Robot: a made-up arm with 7 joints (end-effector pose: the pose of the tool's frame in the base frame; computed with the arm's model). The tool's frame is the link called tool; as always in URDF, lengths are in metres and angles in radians. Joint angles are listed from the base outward.
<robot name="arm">
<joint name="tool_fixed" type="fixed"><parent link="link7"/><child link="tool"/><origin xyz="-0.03 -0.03 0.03" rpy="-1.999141 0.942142 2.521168"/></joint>
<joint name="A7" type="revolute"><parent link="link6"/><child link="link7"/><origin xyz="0.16 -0.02 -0.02" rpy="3.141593 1.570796 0"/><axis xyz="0 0 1"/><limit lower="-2.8" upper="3.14"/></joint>
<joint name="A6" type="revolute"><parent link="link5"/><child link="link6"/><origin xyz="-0.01 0 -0.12" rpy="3.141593 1.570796 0"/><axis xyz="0 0 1"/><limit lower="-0.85" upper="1.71"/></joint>
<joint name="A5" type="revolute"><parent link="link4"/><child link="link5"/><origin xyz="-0.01 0.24 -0.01" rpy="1.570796 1.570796 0"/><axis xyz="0 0 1"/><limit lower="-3.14" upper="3.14"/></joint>
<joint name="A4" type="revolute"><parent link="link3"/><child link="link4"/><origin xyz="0 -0.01 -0.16" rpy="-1.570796 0 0"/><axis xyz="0 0 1"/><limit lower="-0.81" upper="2.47"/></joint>
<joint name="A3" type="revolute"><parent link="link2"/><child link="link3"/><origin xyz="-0.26 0 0.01" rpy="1.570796 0 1.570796"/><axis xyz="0 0 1"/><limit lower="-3.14" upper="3.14"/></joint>
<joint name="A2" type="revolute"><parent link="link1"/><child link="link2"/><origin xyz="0.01 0.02 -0.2" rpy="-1.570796 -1.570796 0"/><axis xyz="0 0 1"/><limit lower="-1.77" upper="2.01"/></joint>
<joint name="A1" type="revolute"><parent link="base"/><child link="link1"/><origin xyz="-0.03 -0.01 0.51" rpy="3.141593 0 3.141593"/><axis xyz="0 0 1"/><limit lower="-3.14" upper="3.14"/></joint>
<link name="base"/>
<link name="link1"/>
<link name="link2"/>
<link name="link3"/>
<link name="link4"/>
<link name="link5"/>
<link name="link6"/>
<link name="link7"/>
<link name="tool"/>
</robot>
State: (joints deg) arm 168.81 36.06 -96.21 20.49 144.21 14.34 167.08
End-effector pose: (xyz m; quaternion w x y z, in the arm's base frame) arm -0.4641 -0.2910 1.4519 0.2055 0.3441 -0.0800 0.9127
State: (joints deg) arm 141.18 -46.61 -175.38 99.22 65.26 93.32 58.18
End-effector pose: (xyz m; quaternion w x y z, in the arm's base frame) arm 0.4496 0.1189 0.7079 0.5551 -0.0132 0.2082 -0.8052
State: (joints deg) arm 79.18 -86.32 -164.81 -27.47 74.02 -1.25 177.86
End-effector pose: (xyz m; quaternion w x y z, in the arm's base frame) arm -0.2410 0.7904 1.0133 0.7581 -0.0709 -0.5697 0.3092
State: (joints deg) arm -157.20 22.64 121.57 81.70 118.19 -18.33 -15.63
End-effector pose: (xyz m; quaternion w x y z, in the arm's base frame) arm 0.1880 0.3167 1.2110 0.7905 0.3688 0.4306 0.2317
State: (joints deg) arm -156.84 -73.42 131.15 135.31 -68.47 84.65 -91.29
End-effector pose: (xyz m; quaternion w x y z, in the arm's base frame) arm 0.1824 0.1617 0.6405 0.1915 0.3331 0.6217 0.6825
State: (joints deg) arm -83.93 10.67 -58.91 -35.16 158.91 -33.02 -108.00
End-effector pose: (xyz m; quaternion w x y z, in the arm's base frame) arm 0.0668 0.0392 1.5614 0.4430 -0.2058 -0.5785 -0.6532
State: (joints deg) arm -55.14 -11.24 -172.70 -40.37 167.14 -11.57 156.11
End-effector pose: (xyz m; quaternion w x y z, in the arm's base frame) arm 0.0552 0.0329 1.5683 0.7367 0.5513 -0.1160 0.3740
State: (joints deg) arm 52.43 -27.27 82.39 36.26 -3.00 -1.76 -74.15
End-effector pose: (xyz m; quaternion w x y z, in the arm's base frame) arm -0.4283 0.1353 1.4704 0.3796 0.3779 -0.1836 0.8243
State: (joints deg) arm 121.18 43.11 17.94 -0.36 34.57 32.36 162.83
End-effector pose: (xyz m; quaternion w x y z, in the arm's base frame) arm -0.3830 -0.4994 1.3857 0.0288 0.0852 0.0187 0.9958
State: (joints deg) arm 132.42 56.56 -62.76 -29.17 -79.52 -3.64 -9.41
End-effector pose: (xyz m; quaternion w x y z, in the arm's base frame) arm -0.6095 -0.3439 1.2553 0.1541 0.1641 0.1511 0.9626
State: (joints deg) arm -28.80 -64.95 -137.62 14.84 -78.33 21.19 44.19
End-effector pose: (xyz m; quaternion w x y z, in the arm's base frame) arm -0.8299 -0.3354 0.9483 0.0992 0.5253 -0.8415 0.0777
